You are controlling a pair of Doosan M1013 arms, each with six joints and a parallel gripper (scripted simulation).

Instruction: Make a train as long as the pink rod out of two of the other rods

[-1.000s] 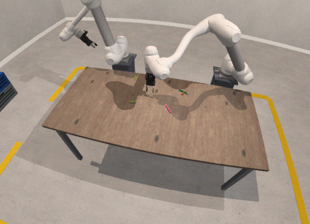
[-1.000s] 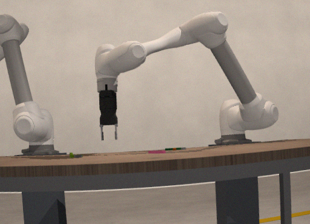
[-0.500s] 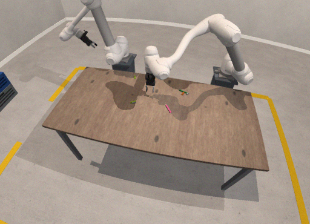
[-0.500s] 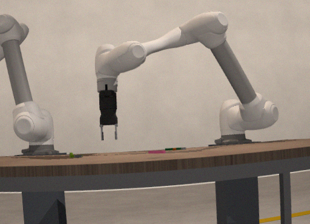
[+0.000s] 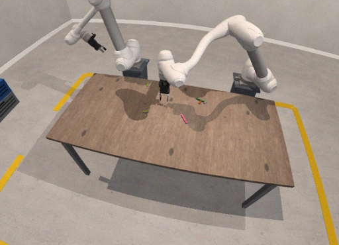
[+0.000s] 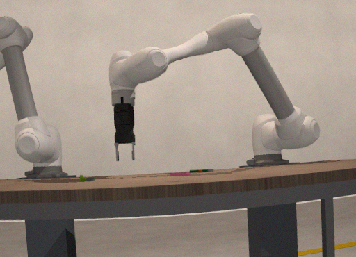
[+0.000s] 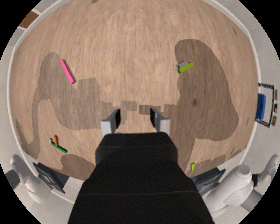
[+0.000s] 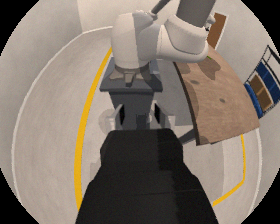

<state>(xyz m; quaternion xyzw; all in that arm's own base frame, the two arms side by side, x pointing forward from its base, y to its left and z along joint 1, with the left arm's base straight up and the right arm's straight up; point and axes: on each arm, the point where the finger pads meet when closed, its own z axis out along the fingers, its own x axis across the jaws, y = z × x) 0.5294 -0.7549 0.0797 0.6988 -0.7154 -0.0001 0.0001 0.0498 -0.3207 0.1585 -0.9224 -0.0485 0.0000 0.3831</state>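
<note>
Right now the pink rod is 110 mm ahead of my left hand, 190 mm to the left of it and 70 mm below it. Also, from my left hand: green rod 140 mm behind, 290 mm to the left, 70 mm below; then orange rod 110 mm behind, 290 mm to the left, 70 mm below.
</note>
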